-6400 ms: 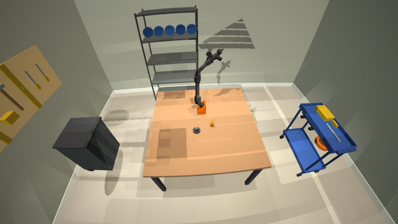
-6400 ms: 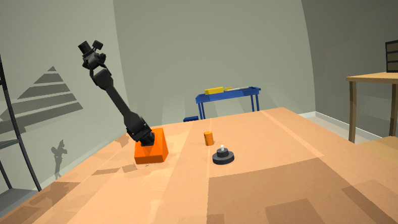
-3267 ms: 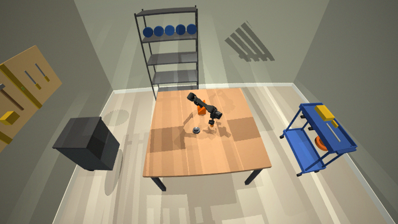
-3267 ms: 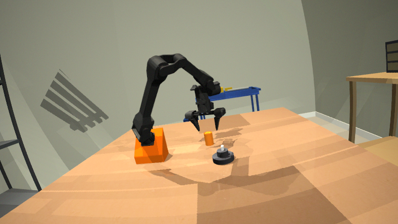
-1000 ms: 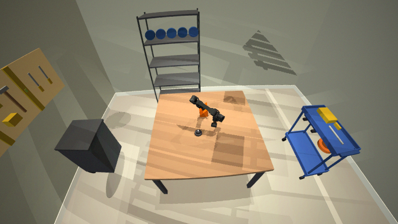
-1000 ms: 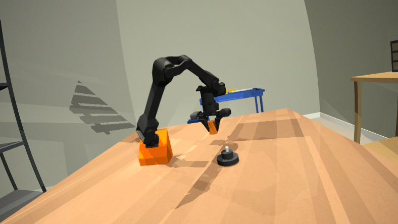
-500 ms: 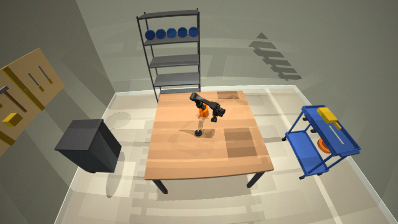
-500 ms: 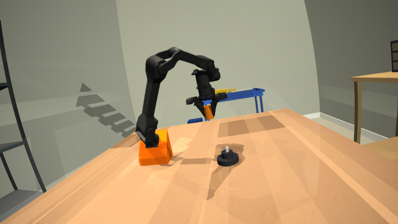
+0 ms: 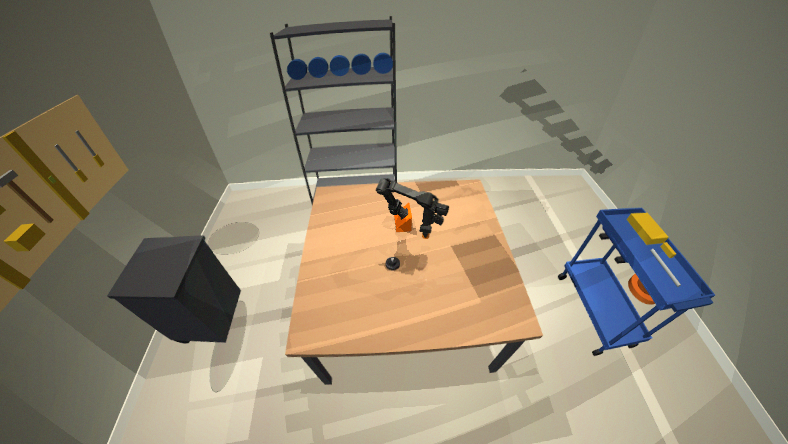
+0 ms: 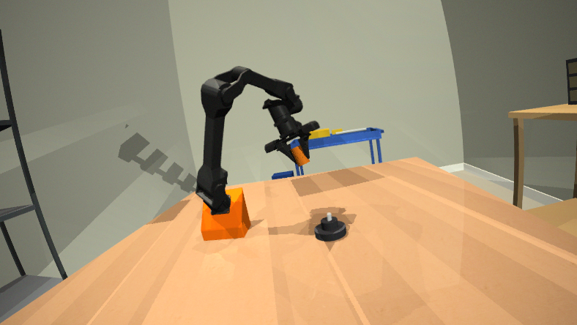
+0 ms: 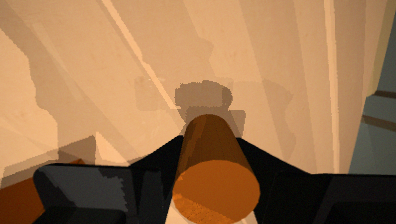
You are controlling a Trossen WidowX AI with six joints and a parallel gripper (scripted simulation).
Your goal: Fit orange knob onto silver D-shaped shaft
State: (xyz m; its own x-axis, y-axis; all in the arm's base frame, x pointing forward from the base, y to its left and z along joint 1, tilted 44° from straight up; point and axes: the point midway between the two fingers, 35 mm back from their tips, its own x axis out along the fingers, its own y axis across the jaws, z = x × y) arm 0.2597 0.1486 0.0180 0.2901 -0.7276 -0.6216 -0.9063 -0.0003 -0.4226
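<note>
Now: the orange knob 3 cm above my gripper tip and 1 cm behind it. From my gripper tip the other things lie so: pedestal 19 cm to the right, 14 cm below, 6 cm ahead.
</note>
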